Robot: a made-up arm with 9 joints. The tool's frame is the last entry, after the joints. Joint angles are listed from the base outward. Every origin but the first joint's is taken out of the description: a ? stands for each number. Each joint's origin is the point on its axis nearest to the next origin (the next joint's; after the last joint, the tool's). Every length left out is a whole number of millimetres.
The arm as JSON. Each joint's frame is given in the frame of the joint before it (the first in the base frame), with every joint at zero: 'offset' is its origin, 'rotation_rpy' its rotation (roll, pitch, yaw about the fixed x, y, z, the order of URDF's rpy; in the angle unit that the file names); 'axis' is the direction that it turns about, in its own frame. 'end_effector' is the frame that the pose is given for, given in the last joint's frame.
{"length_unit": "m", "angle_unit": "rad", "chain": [
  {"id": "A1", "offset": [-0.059, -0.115, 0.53], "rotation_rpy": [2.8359, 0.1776, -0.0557], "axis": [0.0, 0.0, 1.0]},
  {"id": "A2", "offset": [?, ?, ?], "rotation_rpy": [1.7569, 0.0, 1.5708], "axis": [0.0, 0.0, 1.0]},
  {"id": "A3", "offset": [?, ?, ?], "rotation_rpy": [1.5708, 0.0, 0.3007], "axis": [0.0, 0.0, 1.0]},
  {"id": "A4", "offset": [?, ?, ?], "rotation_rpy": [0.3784, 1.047, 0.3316], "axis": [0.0, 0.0, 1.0]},
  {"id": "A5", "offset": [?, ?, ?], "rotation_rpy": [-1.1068, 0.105, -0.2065], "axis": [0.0, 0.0, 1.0]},
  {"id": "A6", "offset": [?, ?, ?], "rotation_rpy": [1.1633, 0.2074, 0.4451], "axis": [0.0, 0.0, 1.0]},
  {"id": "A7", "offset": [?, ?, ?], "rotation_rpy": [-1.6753, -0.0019, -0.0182], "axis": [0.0, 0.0, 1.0]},
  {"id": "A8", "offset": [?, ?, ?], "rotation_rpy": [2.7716, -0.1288, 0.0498], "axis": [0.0, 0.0, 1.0]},
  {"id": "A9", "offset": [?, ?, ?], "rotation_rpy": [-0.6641, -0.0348, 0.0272], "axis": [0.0, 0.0, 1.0]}
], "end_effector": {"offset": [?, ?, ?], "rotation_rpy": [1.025, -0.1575, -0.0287]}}
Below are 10 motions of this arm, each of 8 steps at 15 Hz.
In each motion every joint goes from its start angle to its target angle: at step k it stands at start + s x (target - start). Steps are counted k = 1, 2, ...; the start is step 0. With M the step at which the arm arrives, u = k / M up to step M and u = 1 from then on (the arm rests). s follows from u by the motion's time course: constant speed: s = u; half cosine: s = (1 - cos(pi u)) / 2; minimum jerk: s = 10 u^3 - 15 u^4 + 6 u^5.
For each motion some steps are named. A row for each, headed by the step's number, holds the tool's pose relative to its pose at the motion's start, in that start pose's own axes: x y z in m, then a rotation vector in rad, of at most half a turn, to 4 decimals.
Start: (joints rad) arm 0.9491 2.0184 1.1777 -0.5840 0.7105 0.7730 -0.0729 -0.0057 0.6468
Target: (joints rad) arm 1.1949 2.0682 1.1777 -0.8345 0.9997 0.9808 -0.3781 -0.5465 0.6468
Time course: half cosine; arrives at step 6
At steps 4, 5, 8:
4: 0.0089 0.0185 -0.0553 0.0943 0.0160 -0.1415
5: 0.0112 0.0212 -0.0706 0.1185 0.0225 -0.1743
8: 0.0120 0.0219 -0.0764 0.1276 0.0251 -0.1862

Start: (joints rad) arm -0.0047 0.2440 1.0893 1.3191 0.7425 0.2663 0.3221 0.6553 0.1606
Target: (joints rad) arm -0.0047 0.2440 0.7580 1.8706 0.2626 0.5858 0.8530 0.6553 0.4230
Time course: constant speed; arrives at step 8
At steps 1, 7, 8:
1: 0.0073 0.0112 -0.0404 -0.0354 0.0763 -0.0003
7: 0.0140 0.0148 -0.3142 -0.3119 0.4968 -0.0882
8: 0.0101 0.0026 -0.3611 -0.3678 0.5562 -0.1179

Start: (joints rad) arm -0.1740 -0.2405 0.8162 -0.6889 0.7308 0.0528 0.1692 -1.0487 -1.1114
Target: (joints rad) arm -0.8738 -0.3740 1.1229 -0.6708 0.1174 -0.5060 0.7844 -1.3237 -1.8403
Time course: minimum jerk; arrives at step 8
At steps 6, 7, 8:
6: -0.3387 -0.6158 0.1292 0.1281 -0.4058 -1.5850
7: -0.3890 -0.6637 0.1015 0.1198 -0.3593 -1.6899
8: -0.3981 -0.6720 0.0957 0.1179 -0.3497 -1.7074

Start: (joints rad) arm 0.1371 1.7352 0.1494 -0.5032 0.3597 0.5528 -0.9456 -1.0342 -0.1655
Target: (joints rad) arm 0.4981 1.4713 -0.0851 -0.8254 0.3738 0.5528 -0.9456 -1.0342 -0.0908
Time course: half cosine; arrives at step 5
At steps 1, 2, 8:
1: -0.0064 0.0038 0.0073 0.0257 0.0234 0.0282
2: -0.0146 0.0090 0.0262 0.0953 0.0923 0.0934
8: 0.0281 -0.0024 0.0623 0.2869 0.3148 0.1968

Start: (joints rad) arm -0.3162 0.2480 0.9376 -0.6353 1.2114 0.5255 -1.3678 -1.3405 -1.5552
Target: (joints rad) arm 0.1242 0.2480 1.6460 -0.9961 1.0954 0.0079 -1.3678 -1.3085 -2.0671
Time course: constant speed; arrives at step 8
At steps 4, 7, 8:
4: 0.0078 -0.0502 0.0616 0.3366 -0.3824 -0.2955
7: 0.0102 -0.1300 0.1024 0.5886 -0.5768 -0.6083
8: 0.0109 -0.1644 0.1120 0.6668 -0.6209 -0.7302

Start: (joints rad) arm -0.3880 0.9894 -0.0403 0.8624 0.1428 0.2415 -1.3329 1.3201 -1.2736
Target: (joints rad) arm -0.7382 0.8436 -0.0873 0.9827 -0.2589 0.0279 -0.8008 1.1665 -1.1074
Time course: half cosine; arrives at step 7
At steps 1, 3, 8:
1: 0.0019 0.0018 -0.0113 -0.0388 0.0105 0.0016
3: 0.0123 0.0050 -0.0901 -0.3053 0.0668 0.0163
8: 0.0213 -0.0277 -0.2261 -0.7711 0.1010 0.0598

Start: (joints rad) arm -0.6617 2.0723 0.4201 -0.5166 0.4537 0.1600 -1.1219 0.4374 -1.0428
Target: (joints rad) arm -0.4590 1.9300 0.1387 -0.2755 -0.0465 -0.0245 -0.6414 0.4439 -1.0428
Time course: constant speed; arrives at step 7
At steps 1, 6, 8:
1: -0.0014 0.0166 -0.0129 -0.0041 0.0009 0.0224
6: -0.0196 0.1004 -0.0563 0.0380 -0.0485 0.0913
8: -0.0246 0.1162 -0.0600 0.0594 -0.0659 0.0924

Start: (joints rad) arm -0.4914 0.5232 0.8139 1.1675 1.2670 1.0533 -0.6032 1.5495 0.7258
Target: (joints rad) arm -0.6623 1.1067 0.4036 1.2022 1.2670 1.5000 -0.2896 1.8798 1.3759
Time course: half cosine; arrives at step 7
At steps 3, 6, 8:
3: 0.0074 0.0401 -0.0070 0.2366 0.0218 0.5109
6: 0.0061 0.1081 -0.0035 0.3423 -0.0376 1.3282
8: 0.0054 0.1145 -0.0027 0.3373 -0.0488 1.4016

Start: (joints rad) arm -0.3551 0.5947 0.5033 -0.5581 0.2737 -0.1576 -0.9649 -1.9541 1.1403
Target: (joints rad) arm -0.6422 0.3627 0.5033 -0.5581 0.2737 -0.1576 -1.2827 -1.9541 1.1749
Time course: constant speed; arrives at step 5
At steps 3, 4, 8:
3: -0.1803 0.0352 0.0025 -0.0788 -0.0425 0.3384
4: -0.2415 0.0422 -0.0060 -0.1178 -0.0537 0.4497
8: -0.3024 0.0465 -0.0190 -0.1630 -0.0631 0.5597

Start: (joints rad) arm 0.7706 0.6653 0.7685 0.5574 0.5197 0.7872 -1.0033 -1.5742 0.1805
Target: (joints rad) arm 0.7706 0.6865 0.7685 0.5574 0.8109 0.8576 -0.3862 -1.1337 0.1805
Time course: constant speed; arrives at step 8
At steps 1, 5, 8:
1: 0.0076 -0.0040 -0.0058 -0.0270 0.0393 -0.0515
5: 0.0355 -0.0226 -0.0311 -0.1237 0.2147 -0.2564
8: 0.0530 -0.0393 -0.0520 -0.1817 0.3617 -0.4099

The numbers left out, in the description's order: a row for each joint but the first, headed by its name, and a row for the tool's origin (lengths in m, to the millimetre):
A2: -0.258 -0.09 0.0
A3: 0.165 -0.161 0.0
A4: 0.208 -0.126 0.0
A5: 0.317 -0.143 0.0
A6: 0.119 -0.107 0.0
A7: 0.086 -0.05 0.0
A8: -0.025 -0.038 0.0
A9: 0.056 0.059 0.0
tool: 0.02 0.023 0.0

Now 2 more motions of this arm.
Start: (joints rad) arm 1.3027 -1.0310 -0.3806 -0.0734 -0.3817 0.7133 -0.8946 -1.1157 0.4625
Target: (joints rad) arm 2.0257 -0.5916 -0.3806 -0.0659 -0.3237 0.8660 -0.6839 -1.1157 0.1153
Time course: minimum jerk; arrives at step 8
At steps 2, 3, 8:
2: -0.0470 -0.0150 0.0331 0.0226 -0.0883 -0.0313
3: -0.1286 -0.0468 0.0835 0.0715 -0.2289 -0.0834
8: -0.4916 -0.2819 0.2065 0.4170 -0.7027 -0.3030

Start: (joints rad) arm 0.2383 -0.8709 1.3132 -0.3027 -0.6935 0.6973 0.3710 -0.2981 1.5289
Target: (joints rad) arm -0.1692 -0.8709 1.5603 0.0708 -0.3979 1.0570 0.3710 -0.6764 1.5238
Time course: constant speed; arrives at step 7
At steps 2, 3, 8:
2: 0.1647 -0.0418 0.0019 0.1718 0.2286 -0.2398
3: 0.2407 -0.0736 -0.0123 0.2500 0.3333 -0.3777
8: 0.4593 -0.2589 -0.1419 0.5027 0.6800 -1.0267

